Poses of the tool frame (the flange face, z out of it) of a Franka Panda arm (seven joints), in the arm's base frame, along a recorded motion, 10 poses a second.
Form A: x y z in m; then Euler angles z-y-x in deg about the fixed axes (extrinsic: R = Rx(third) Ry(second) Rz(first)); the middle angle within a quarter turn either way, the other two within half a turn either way.
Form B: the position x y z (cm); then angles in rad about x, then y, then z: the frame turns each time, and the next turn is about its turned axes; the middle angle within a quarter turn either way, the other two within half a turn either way. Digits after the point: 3 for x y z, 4 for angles.
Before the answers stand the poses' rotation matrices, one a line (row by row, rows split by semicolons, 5 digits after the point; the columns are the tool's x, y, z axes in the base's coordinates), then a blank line. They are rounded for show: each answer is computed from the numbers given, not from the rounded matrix.
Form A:
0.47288 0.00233 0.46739 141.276 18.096 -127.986
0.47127 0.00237 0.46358 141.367 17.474 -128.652
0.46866 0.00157 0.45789 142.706 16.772 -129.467
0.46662 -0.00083 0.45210 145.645 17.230 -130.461
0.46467 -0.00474 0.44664 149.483 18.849 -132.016
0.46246 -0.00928 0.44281 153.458 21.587 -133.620
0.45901 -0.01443 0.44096 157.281 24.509 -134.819
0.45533 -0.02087 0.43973 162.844 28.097 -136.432
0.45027 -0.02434 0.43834 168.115 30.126 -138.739
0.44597 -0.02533 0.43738 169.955 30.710 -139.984
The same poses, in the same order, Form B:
-0.74158 -0.59463 0.31061; -0.19402 0.63332 0.74918; -0.64220 0.49531 -0.58503
-0.74511 -0.59552 0.30027; -0.20677 0.63431 0.74492; -0.63408 0.49296 -0.59577
-0.76170 -0.58013 0.28856; -0.20791 0.64065 0.73915; -0.61367 0.50301 -0.60859
-0.78851 -0.53899 0.29621; -0.18015 0.66291 0.72670; -0.58805 0.51965 -0.61981
-0.81528 -0.48056 0.32308; -0.13310 0.69851 0.70312; -0.56356 0.53023 -0.63344
-0.83186 -0.41551 0.36791; -0.07000 0.73618 0.67315; -0.55055 0.53422 -0.64148
-0.83930 -0.35141 0.41484; -0.00080 0.76382 0.64542; -0.54367 0.54137 -0.64136
-0.84290 -0.26021 0.47097; 0.09643 0.78807 0.60799; -0.52936 0.55789 -0.63917
-0.84638 -0.17813 0.50190; 0.16909 0.80377 0.57041; -0.50502 0.56765 -0.65017
-0.84658 -0.14996 0.51069; 0.18976 0.81140 0.55283; -0.49728 0.56492 -0.65846

47.288 0.233 46.739 -2.2338 0.3158 2.4657
47.127 0.237 46.358 -2.2454 0.3050 2.4673
46.866 0.157 45.789 -2.2596 0.2927 2.4907
46.662 -0.083 45.210 -2.2770 0.3007 2.5420
46.467 -0.474 44.664 -2.3041 0.3290 2.6090
46.246 -0.928 44.281 -2.3321 0.3768 2.6783
45.901 -1.443 44.096 -2.3530 0.4278 2.7451
45.533 -2.087 43.973 -2.3812 0.4904 2.8422
45.027 -2.434 43.834 -2.4215 0.5258 2.9342
44.597 -2.533 43.738 -2.4432 0.5360 2.9663

